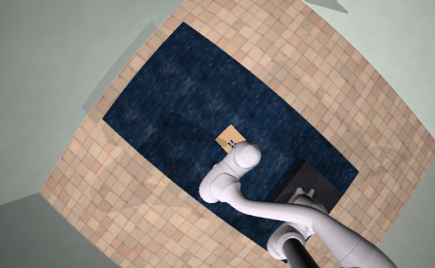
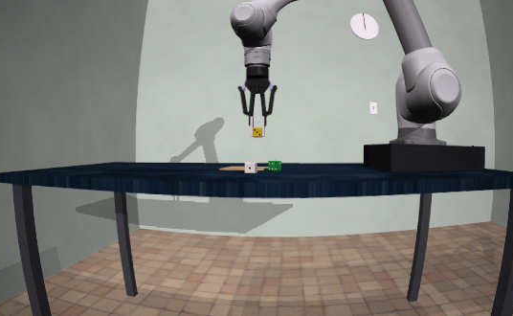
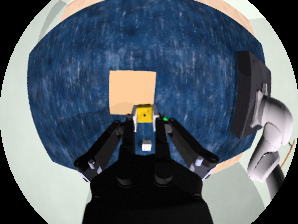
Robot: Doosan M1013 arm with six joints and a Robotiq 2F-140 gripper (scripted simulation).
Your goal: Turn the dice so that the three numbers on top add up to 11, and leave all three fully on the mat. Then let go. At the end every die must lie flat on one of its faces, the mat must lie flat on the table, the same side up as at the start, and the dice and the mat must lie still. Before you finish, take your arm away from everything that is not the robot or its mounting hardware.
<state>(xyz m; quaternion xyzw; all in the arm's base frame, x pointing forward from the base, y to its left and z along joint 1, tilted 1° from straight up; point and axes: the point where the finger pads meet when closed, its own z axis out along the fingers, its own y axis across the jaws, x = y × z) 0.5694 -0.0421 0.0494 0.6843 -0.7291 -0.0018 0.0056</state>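
My gripper is now 14 cm above the tan mat, 4 cm short of it and 2 cm to the left of it. From my hand the other things lie so: white die (17 cm to the left, 12 cm below, 1 cm ahead); green die (12 cm below, 8 cm to the left, 5 cm behind); yellow die (2 cm below).
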